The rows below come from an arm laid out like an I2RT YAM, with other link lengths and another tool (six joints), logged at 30 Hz.
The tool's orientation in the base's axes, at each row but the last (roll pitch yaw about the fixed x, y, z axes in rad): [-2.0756 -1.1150 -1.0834]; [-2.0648 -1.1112 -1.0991]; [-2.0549 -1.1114 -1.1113]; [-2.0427 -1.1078 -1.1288]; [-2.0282 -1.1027 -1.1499]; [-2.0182 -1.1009 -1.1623]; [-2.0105 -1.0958 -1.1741]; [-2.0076 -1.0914 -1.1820]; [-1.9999 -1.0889 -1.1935]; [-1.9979 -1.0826 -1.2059]
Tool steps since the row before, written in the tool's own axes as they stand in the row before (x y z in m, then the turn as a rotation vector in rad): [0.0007 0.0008 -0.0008 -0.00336 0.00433 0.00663]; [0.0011 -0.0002 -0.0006 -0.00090 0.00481 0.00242]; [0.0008 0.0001 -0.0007 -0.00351 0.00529 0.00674]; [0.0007 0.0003 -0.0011 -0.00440 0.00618 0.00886]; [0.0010 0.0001 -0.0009 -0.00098 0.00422 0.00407]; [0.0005 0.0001 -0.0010 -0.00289 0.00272 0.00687]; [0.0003 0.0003 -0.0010 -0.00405 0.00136 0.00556]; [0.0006 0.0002 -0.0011 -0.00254 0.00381 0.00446]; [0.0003 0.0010 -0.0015 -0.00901 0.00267 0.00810]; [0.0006 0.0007 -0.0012 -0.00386 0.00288 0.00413]
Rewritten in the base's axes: [-0.0007 -0.0010 0.0005 0.00553 -0.00251 -0.00610]; [-0.0004 -0.0003 0.0012 0.00188 -0.00401 -0.00319]; [-0.0005 -0.0004 0.0008 0.00556 -0.00333 -0.00661]; [-0.0010 -0.0006 0.0007 0.00740 -0.00376 -0.00819]; [-0.0007 -0.0005 0.0010 0.00349 -0.00341 -0.00339]; [-0.0009 -0.0003 0.0006 0.00601 -0.00124 -0.00503]; [-0.0010 -0.0004 0.0003 0.00463 0.00048 -0.00525]; [-0.0010 -0.0004 0.0007 0.00360 -0.00238 -0.00472]; [-0.0015 -0.0010 0.0001 0.00617 0.00141 -0.01067]; [-0.0011 -0.0009 0.0005 0.00312 -0.00097 -0.00544]
